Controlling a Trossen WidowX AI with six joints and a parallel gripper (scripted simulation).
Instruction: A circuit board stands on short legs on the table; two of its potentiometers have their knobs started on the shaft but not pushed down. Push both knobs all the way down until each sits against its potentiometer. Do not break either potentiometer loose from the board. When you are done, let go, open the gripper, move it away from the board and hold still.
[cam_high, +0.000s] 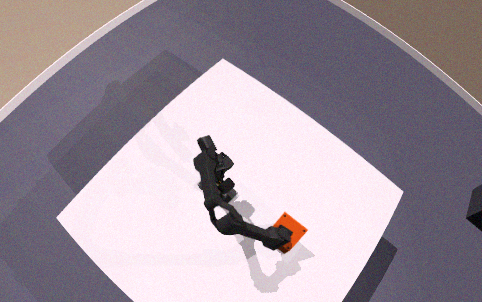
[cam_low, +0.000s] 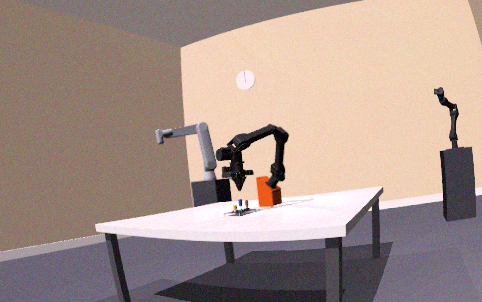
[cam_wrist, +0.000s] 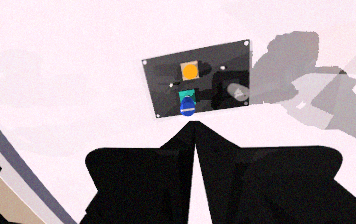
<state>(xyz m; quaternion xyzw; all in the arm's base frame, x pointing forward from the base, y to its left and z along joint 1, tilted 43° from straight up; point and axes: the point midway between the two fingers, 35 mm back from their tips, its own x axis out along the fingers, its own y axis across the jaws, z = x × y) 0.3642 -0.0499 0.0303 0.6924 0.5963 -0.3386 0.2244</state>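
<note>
The blue knob is 60 mm below my gripper tip and 10 mm ahead of it.
</note>
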